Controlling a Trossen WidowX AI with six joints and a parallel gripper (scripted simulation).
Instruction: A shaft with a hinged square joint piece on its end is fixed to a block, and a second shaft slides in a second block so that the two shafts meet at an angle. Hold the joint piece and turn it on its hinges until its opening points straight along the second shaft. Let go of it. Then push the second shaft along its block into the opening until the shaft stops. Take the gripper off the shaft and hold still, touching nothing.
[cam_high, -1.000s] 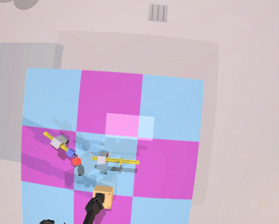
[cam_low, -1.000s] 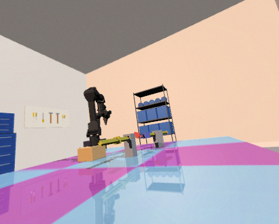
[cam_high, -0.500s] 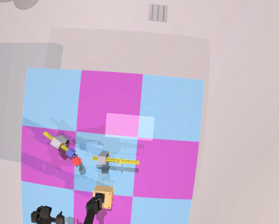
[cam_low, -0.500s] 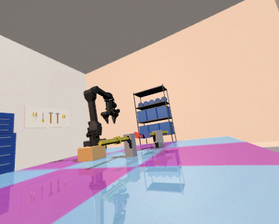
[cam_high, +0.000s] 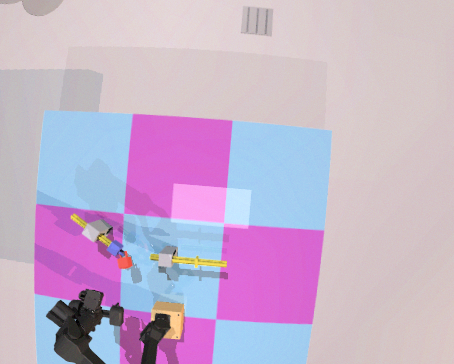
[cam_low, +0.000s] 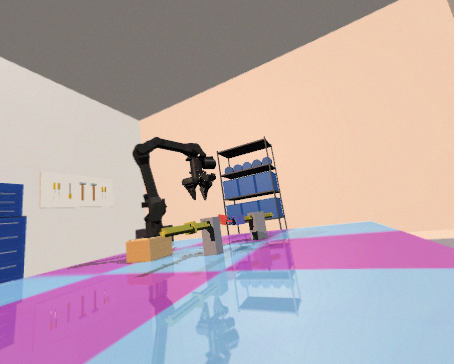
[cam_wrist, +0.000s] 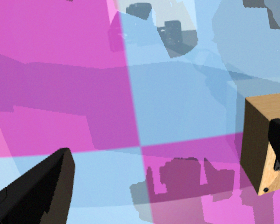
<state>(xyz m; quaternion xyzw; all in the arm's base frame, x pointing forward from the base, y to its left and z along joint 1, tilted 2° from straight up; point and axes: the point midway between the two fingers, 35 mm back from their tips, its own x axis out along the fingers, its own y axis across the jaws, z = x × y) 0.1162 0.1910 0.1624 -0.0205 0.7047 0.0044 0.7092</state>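
Now: the red joint piece 120 mm ahead of my gripper tip, 110 mm below it and 20 mm to the right of it.
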